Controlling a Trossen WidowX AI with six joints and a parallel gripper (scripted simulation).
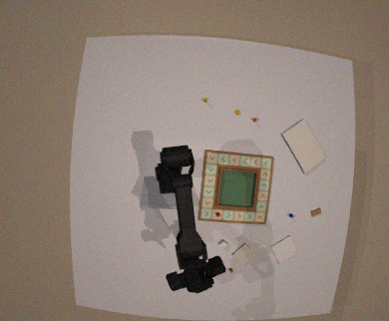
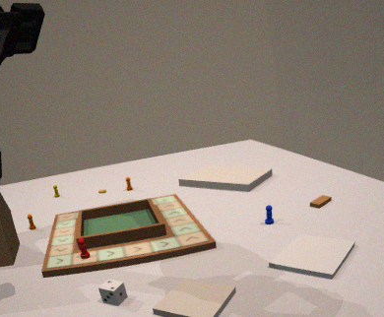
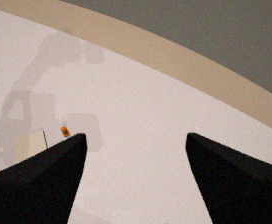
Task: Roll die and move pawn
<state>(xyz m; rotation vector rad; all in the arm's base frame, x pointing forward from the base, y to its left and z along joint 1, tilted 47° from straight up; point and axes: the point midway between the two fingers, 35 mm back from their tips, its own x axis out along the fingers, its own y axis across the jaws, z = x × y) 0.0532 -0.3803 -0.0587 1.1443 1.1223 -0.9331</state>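
Right now my gripper tip is 300 mm above the white die, 110 mm short of it and 60 mm to the right of it. The rest, counted from my gripper tip: green tray: 300 mm below, 290 mm to the left, 180 mm ahead; red pawn: 280 mm below, 190 mm to the left, 100 mm ahead; blue pawn: 420 mm ahead, 300 mm below, 140 mm to the left.
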